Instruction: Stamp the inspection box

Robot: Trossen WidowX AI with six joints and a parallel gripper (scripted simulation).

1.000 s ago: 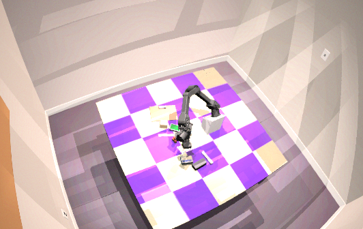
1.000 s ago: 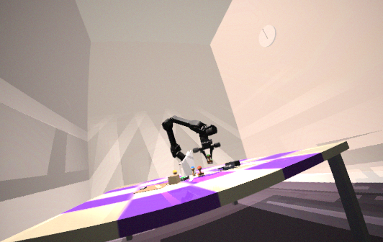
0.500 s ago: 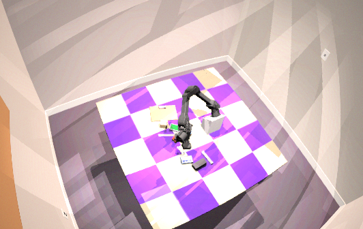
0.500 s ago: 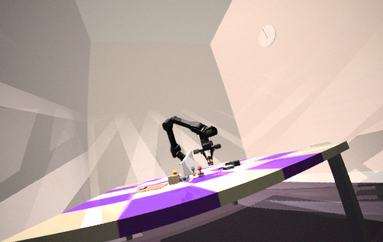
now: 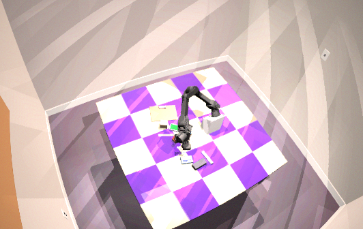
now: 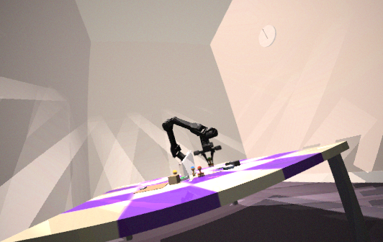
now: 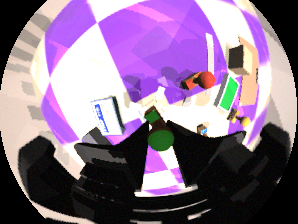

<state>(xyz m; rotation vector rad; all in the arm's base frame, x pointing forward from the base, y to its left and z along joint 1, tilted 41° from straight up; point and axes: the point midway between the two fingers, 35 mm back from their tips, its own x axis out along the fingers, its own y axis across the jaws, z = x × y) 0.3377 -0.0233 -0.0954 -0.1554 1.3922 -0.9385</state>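
My gripper tip is now 6 cm above the white card and 2 cm past it. From my gripper tip the other things lie so: grey bar (17 cm to the left, 11 cm behind, 6 cm below); then green ink pad (19 cm to the right, 6 cm below, 6 cm behind); then black box (19 cm to the left, 4 cm below, 2 cm behind).
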